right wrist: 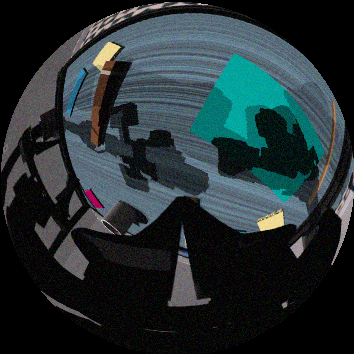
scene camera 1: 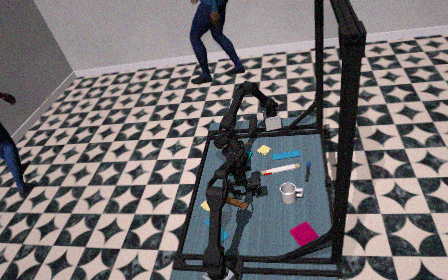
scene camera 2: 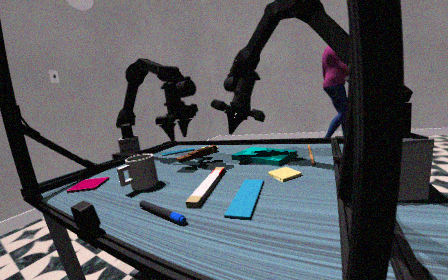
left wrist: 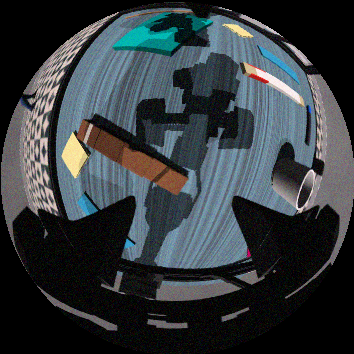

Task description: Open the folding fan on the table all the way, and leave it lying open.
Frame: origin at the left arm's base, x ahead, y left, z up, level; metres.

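Where they show: left gripper, fingertip midpoint: [right wrist: 70, 159] [scene camera 1: 243, 193] [scene camera 2: 179, 139] [left wrist: 185, 201]; right gripper, fingertip midpoint: [right wrist: 181, 201] [scene camera 2: 230, 134]; left arm's base, origin of the base link: [right wrist: 40, 128] [scene camera 1: 217, 275] [scene camera 2: 128, 137] [left wrist: 135, 296]; right arm's base, origin of the base link: [scene camera 1: 271, 114].
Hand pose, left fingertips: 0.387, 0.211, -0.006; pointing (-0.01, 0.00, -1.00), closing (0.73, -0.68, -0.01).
Note:
Things, the pixels of their top centre, and the offset from my left fingertips, as dx, dy, dz. "pt": a spot on its surface instead.
- brown bar, surface spot: [left wrist: 132, 160] [scene camera 2: 193, 152] [scene camera 1: 233, 201] pt -0.036, +0.058, -0.070
- white bar, middle of its top: [left wrist: 282, 85] [scene camera 2: 208, 181] [scene camera 1: 280, 168] +0.299, +0.004, -0.079
- teal slab, middle of its top: [right wrist: 278, 136] [left wrist: 166, 24] [scene camera 2: 263, 152] +0.190, +0.255, -0.075
- grey mug, surface spot: [scene camera 2: 144, 172] pt +0.204, -0.148, -0.044
- blue strip, middle of its top: [scene camera 2: 246, 194] [left wrist: 282, 64] [scene camera 1: 286, 154] +0.413, +0.050, -0.087
- yellow pad, middle of its top: [right wrist: 271, 224] [scene camera 2: 284, 172] [scene camera 1: 263, 149] +0.372, +0.192, -0.084
- dark marker, middle of its top: [scene camera 2: 159, 207] [left wrist: 310, 123] +0.375, -0.130, -0.077
- magenta square, surface spot: [scene camera 2: 88, 184] [scene camera 1: 305, 231] pt +0.052, -0.337, -0.085
- orange stick, middle of its top: [right wrist: 329, 155] [scene camera 2: 310, 152] +0.290, +0.386, -0.086
Two long narrow bars lie flat and closed; I cannot tell for certain which is the fan. A brown bar [scene camera 1: 237, 202] [scene camera 2: 198, 152] [left wrist: 132, 160] [right wrist: 100, 100] has cross lines and a pale band near one end. A white bar [scene camera 1: 282, 169] [scene camera 2: 207, 186] [left wrist: 280, 86] has tan ends and a red patch. My left gripper [scene camera 2: 178, 135] [left wrist: 185, 201] is open and empty above the table, with the brown bar's end just beyond its fingertips in the left wrist view. My right gripper [scene camera 2: 231, 132] [right wrist: 181, 201] is shut and empty, above the table near the teal slab.
A teal slab [left wrist: 142, 40] [right wrist: 250, 90] lies below the right arm. A grey mug [scene camera 1: 288, 194] [scene camera 2: 144, 172], blue strip [scene camera 1: 286, 155] [scene camera 2: 245, 199], yellow pad [scene camera 1: 264, 149] [scene camera 2: 285, 173], dark marker [scene camera 2: 162, 212], magenta square [scene camera 1: 304, 233] [scene camera 2: 88, 184] and orange stick [scene camera 2: 311, 155] lie around.

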